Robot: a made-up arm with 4 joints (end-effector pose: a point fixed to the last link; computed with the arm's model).
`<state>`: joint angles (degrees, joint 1 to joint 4).
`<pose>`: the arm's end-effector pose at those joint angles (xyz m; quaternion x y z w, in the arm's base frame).
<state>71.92 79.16 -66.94 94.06</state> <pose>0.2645 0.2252 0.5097 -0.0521 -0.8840 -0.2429 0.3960</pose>
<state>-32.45 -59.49 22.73 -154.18</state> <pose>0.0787 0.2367 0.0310 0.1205 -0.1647 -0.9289 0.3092</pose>
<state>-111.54 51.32 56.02 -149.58</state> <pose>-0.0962 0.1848 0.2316 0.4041 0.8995 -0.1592 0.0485</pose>
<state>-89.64 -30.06 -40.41 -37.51</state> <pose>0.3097 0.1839 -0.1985 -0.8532 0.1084 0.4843 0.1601</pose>
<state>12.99 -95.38 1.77 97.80</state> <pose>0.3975 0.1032 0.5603 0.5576 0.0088 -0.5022 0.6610</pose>
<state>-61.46 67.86 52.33 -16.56</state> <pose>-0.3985 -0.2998 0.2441 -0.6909 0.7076 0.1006 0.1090</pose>
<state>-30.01 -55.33 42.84 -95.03</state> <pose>-0.2859 0.2720 -0.0286 -0.0111 0.1118 0.9886 0.1006</pose>
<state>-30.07 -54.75 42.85 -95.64</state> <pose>-0.2837 0.2678 -0.0300 -0.0117 0.1173 0.9885 0.0948</pose>
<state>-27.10 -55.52 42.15 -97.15</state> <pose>-0.2735 0.2696 -0.0175 -0.0130 0.0853 0.9926 0.0858</pose>
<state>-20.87 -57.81 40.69 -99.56</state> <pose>-0.2552 0.2755 0.0115 -0.0162 0.0122 0.9970 0.0746</pose>
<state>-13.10 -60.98 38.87 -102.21</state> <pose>-0.2335 0.2788 0.0509 -0.0218 -0.0814 0.9943 0.0654</pose>
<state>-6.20 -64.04 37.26 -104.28</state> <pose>-0.2153 0.2767 0.0883 -0.0273 -0.1656 0.9839 0.0613</pose>
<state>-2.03 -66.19 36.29 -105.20</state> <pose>-0.2056 0.2734 0.1128 -0.0298 -0.2184 0.9734 0.0627</pose>
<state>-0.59 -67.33 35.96 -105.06</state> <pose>-0.2040 0.2732 0.1235 -0.0289 -0.2399 0.9680 0.0673</pose>
